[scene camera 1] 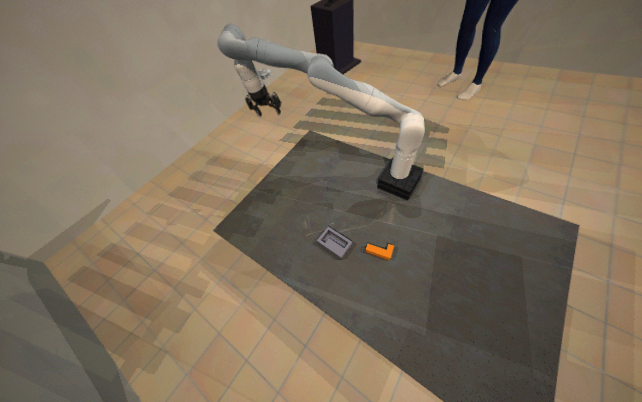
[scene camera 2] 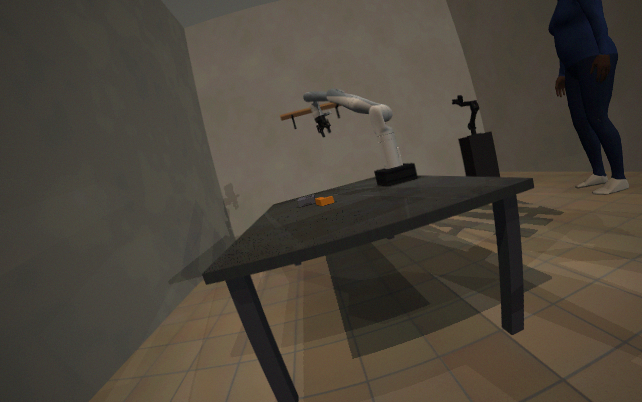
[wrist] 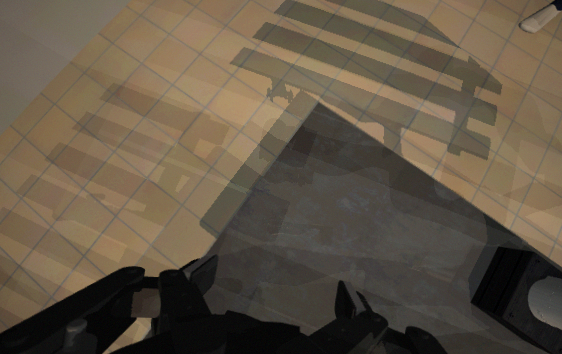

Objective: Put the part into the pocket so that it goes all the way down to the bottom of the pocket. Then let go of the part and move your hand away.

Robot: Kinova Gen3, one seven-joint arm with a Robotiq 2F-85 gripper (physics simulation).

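Where they show: gripper, fingertip midpoint: [scene camera 1: 270,114] [scene camera 2: 327,135] [wrist: 275,281]; arm's base at its link origin: [scene camera 1: 399,172] [scene camera 2: 393,166] [wrist: 546,300].
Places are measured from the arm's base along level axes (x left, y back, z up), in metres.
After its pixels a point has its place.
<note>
The orange L-shaped part [scene camera 1: 380,251] @[x 0.181, y -0.387, z -0.049 m] [scene camera 2: 324,201] @[x 0.225, y -0.367, z -0.062 m] lies flat on the dark table, apart from the pocket block. The grey-purple block with the L-shaped pocket [scene camera 1: 334,243] @[x 0.008, y -0.498, z -0.043 m] [scene camera 2: 305,201] @[x 0.068, y -0.485, z -0.057 m] lies on the table, left of the part in both scene views. Its pocket shows empty in scene camera 1. My gripper [scene camera 1: 269,114] @[x -0.522, y -0.331, z 0.316 m] [scene camera 2: 325,135] @[x -0.522, y -0.331, z 0.316 m] [wrist: 275,281] @[x -0.522, y -0.331, z 0.316 m] is open and empty. It hangs high, well above the table's height and far from both objects. In the wrist view, neither the part nor the pocket block shows.
The dark table [scene camera 1: 480,300] @[x 0.566, y -0.281, z -0.079 m] [scene camera 2: 400,220] @[x 0.774, y -0.131, z -0.079 m] [wrist: 360,210] @[x -0.410, y -0.138, z -0.079 m] carries the arm's black base block [scene camera 1: 400,181] @[x 0.038, y -0.047, z -0.001 m] [scene camera 2: 395,174] @[x 0.099, y -0.015, z -0.032 m] [wrist: 505,280] @[x -0.071, y -0.021, z -0.027 m]. A dark pedestal [scene camera 1: 334,35] [scene camera 2: 480,155] stands on the floor behind. A person [scene camera 1: 482,45] [scene camera 2: 585,90] stands at the back right. A wooden shelf bar [scene camera 2: 296,114] is on the wall.
</note>
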